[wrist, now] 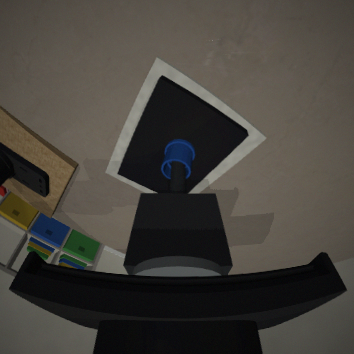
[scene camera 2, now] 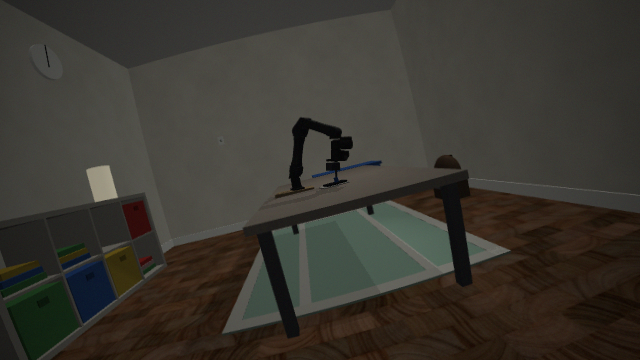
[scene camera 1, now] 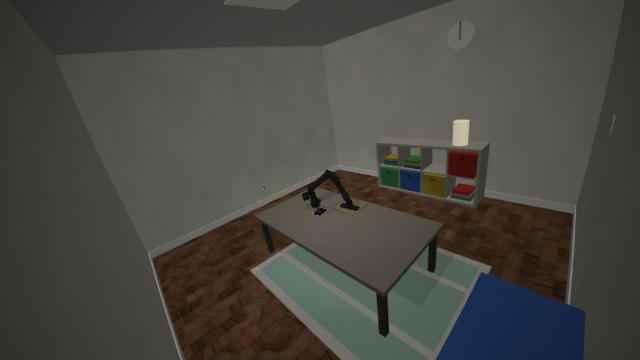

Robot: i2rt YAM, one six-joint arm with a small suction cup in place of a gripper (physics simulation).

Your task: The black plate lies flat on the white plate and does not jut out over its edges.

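Where they show: hand, its tool point: (wrist: pixel 177 149) (scene camera 2: pixel 336 183) (scene camera 1: pixel 319 212); arm's base, origin of its link: (wrist: pixel 4 156) (scene camera 2: pixel 297 189) (scene camera 1: pixel 349 207).
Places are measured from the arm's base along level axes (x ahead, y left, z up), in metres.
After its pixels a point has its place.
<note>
The black plate (wrist: pixel 200 119) {x 0.243, y -0.233, z 0.005 m} (scene camera 1: pixel 318 213) {x 0.236, y -0.225, z 0.005 m} (scene camera 2: pixel 335 183) {x 0.182, y -0.280, z 0.003 m} lies flat on the white plate (wrist: pixel 136 105) (scene camera 2: pixel 326 186), on the table near the arm's base. In the wrist view a white rim shows along the black plate's left and upper-right sides, and the arm hides its near corner. My suction cup (wrist: pixel 179 155) (scene camera 2: pixel 335 178) (scene camera 1: pixel 318 209) {x 0.199, y -0.238, z -0.002 m} points straight down over the middle of the black plate. I cannot tell whether it touches the plate. The suction is off and nothing hangs from the cup.
The arm stands on a cork board (wrist: pixel 31 144) {x 0.079, y -0.068, z -0.001 m} (scene camera 2: pixel 293 192) {x -0.046, y -0.119, z -0.001 m} (scene camera 1: pixel 359 207) {x -0.033, y 0.097, z -0.002 m} on the grey table (scene camera 1: pixel 358 241) {x 0.450, y 0.347, z -0.010 m} (scene camera 2: pixel 380 188) {x 0.221, y -0.757, z -0.010 m}. A blue bar (scene camera 2: pixel 353 167) lies behind the arm. A shelf unit (scene camera 1: pixel 429 143) with coloured boxes stands by the wall.
</note>
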